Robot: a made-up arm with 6 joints. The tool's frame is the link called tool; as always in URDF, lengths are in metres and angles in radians.
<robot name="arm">
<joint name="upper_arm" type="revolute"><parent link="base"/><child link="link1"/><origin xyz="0.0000 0.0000 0.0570"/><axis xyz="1 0 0"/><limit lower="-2.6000" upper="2.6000" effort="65" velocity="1.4"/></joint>
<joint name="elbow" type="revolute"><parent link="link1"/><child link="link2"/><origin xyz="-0.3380 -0.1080 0.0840"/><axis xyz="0 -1 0"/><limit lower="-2.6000" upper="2.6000" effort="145" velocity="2.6"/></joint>
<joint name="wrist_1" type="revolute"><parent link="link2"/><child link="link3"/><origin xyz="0.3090 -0.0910 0.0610"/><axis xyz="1 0 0"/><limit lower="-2.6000" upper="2.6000" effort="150" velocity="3.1"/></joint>
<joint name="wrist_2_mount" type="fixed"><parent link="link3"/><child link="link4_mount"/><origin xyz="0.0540 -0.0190 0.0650"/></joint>
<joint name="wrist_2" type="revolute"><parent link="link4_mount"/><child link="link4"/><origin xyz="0.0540 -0.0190 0.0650"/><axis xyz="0 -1 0"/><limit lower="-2.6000" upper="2.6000" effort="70" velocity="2.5"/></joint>
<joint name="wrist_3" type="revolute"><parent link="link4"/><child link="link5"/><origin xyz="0.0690 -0.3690 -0.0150"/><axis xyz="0 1 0"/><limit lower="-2.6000" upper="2.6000" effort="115" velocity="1.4"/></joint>
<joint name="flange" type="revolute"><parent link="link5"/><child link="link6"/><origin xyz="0.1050 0.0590 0.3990"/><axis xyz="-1 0 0"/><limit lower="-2.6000" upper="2.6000" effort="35" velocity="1.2"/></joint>
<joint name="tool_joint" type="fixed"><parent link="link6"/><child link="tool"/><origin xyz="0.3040 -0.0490 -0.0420"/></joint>
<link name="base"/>
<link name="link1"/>
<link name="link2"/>
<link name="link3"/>
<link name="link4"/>
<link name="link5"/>
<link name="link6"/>
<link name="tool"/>
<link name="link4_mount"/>
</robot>
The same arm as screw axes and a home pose.
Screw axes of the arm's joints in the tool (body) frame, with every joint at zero. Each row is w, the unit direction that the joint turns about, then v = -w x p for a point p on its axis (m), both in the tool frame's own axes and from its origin. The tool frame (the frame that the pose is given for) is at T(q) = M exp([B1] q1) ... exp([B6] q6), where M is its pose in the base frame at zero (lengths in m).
B1 = (1, 0, 0, 0, -0.617, -0.596)
B2 = (0, -1, 0, -0.533, 0, 0.895)
B3 = (1, 0, 0, 0, -0.472, -0.397)
B4 = (0, -1, 0, -0.342, 0, 0.478)
B5 = (0, 1, 0, 0.357, 0, -0.409)
B6 = (-1, 0, 0, 0, -0.042, 0.049)
M: xyz 0.557 -0.596 0.674 (m) quaternion w x y z 1 0 0 0
Joint limits (deg, base to tool): -148.97..148.97 -148.97..148.97 -148.97..148.97 -148.97..148.97 -148.97..148.97 -148.97..148.97

